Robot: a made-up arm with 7 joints.
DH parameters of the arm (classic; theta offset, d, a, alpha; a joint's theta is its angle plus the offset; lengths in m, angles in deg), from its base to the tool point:
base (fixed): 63.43 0 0.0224 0
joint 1: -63.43 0.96 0.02 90
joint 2: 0 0.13 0 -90
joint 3: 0 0.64 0.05 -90
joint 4: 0 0.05 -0.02 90
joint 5: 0 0.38 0 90
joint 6: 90 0.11 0.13 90
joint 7: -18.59 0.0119 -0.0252 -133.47
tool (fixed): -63.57 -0.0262 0 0
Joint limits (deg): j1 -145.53..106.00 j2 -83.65..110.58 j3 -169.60..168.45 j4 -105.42..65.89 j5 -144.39..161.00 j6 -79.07..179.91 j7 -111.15..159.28
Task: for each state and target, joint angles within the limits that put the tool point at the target. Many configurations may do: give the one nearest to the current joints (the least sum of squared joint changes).
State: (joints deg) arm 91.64 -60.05 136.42 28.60 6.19 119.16 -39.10
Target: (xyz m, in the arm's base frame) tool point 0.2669 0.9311 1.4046
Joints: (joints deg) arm 76.07 -64.34 136.00 21.31 0.59 113.27 -38.93
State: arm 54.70 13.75 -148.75 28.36 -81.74 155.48 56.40
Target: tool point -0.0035 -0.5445 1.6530
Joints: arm 59.16 22.93 -159.80 65.89 -80.82 179.00 65.14
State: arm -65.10 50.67 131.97 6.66 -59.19 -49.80 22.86
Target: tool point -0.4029 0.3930 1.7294
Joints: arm -64.11 48.66 139.69 -35.43 -68.61 -75.26 19.60
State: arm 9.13 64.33 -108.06 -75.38 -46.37 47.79 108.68
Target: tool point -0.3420 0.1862 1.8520
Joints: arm 3.12 36.57 -119.71 -42.11 -50.59 40.06 110.02
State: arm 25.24 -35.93 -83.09 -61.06 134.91 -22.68 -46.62
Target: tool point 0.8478 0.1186 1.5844
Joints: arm -0.01 -42.39 -90.82 -41.34 130.05 -20.56 -47.80
